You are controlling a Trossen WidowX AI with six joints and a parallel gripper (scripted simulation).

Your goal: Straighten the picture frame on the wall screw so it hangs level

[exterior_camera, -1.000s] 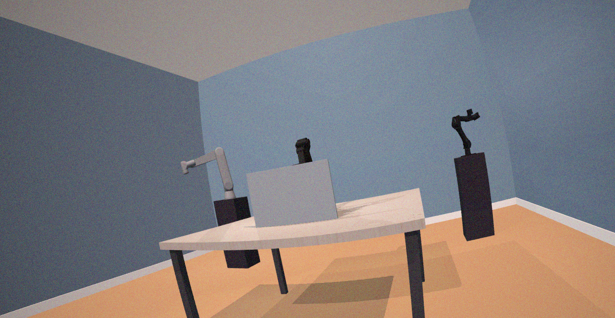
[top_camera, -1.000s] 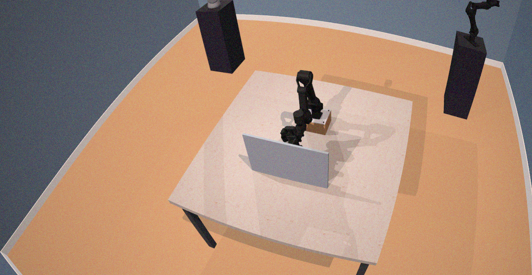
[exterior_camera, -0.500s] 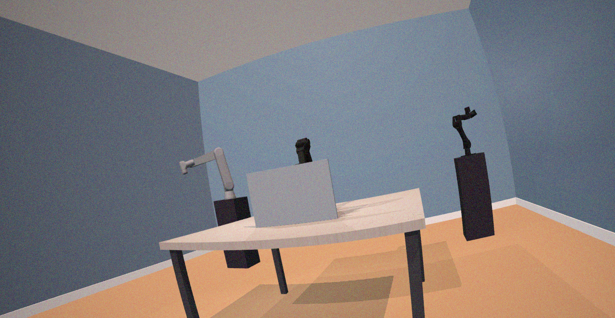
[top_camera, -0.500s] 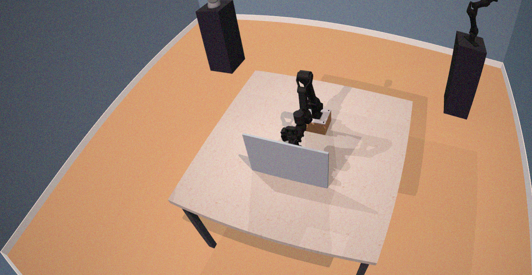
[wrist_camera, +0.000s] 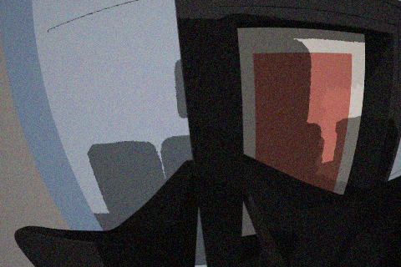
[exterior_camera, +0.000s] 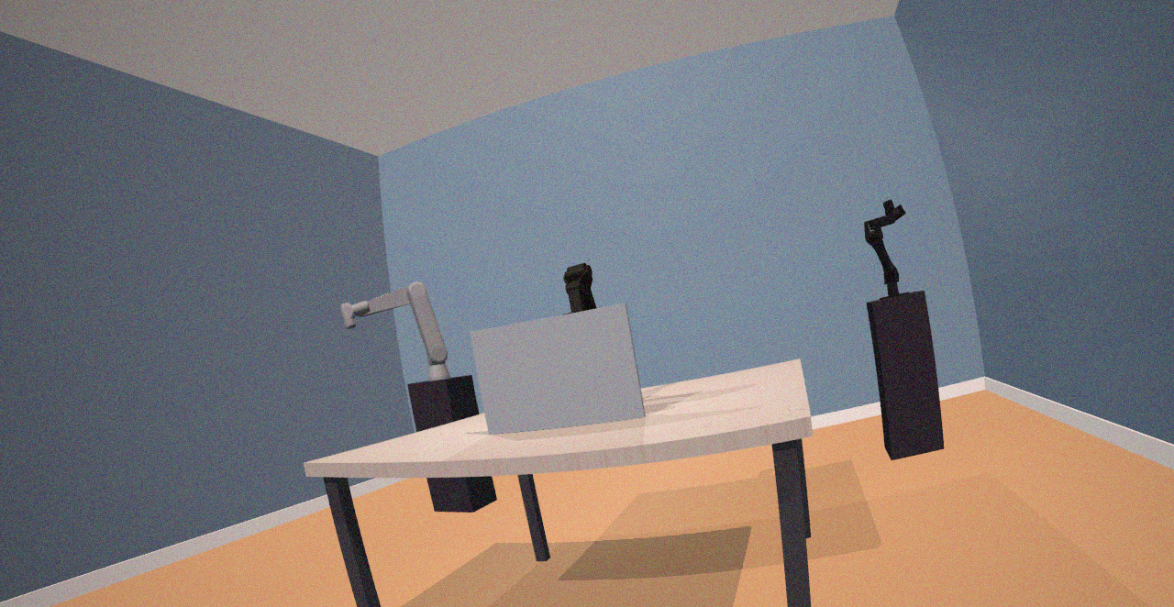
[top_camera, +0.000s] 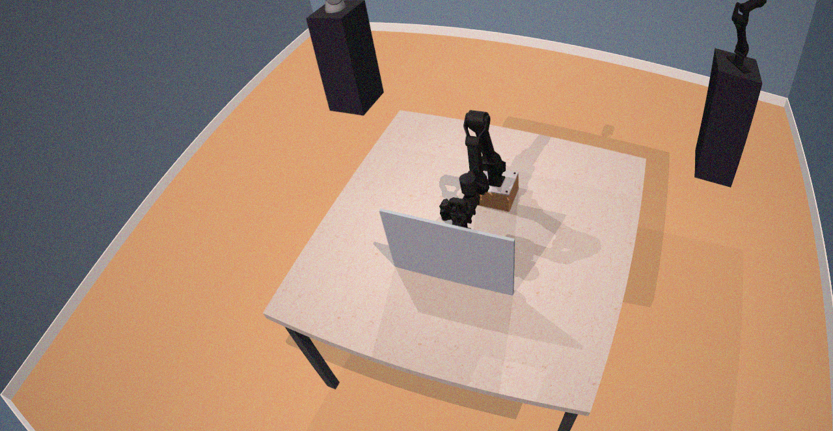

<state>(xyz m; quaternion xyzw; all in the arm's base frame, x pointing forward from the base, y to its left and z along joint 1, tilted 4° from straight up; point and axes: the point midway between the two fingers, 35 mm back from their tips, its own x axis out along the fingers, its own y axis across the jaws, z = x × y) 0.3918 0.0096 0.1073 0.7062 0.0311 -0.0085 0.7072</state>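
My gripper tip is now 50 mm above the picture frame. Round my gripper tip: grey wall panel 60 mm below, 20 mm ahead, 10 mm to the right.
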